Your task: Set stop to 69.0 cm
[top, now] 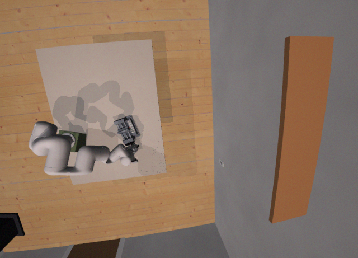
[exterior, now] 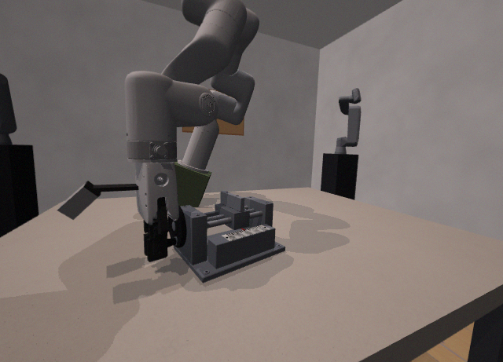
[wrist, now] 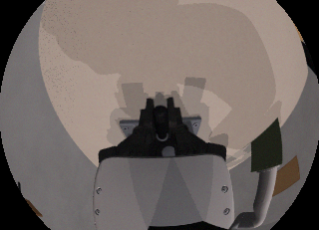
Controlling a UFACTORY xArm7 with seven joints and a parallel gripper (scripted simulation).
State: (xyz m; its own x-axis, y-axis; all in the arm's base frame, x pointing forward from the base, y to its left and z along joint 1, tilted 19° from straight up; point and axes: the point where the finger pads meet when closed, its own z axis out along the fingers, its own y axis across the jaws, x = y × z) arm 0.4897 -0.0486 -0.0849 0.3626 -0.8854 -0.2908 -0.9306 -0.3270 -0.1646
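Right now the sliding stop block is 150 mm to the left of my hand, 60 mm behind it and 40 mm above it.
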